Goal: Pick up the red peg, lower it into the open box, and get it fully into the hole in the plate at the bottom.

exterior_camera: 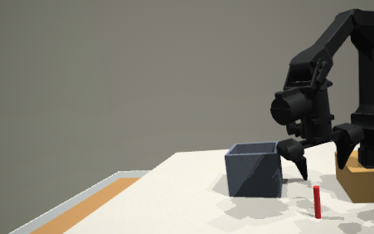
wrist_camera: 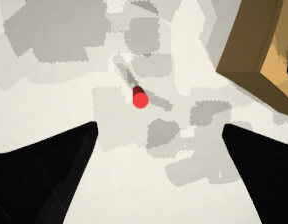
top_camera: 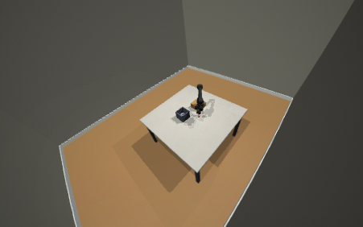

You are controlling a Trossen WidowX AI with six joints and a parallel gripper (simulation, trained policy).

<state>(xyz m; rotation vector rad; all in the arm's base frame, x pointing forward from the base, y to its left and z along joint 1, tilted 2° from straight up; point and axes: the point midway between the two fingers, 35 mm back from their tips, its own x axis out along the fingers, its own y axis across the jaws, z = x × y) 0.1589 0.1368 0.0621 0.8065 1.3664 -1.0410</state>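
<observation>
The red peg is 70 mm below my gripper tip, 20 mm ahead of it and 10 mm to the right of it.
</observation>
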